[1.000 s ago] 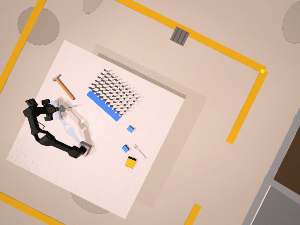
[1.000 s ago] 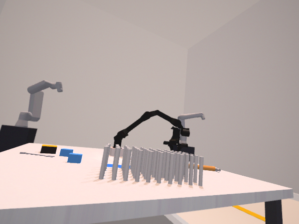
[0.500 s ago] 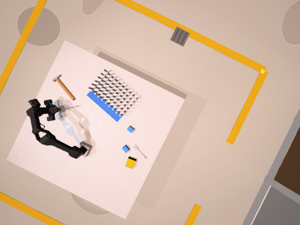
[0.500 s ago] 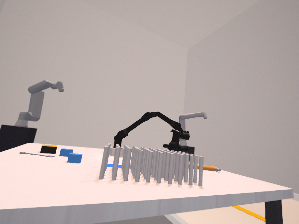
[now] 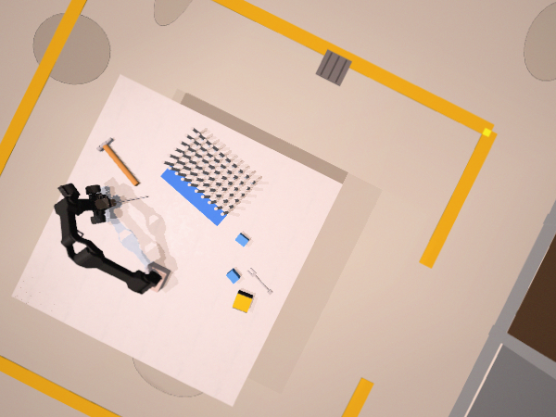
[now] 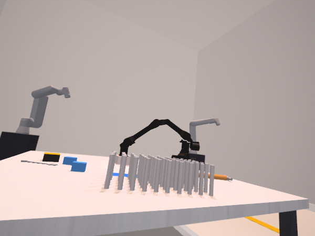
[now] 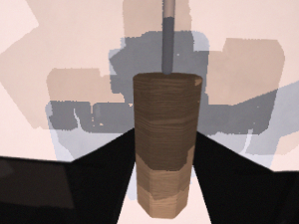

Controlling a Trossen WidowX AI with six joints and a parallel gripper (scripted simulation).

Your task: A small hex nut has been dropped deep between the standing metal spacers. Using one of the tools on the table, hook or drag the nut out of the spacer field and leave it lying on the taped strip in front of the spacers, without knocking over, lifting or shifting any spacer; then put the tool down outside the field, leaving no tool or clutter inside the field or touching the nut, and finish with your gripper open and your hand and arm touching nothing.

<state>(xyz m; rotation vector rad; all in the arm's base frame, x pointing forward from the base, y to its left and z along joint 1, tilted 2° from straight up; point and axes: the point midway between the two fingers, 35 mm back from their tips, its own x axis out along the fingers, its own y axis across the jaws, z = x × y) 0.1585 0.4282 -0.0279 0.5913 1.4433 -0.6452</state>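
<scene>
The screwdriver lies 70 mm ahead of my gripper tip, 80 mm to the right of it and 10 mm above it. Round my gripper tip: blue taped strip (290 mm ahead, 350 mm to the right, 10 mm below); black hex key (210 mm behind, 40 mm to the left); grey wrench (110 mm ahead, 890 mm to the right).
</scene>
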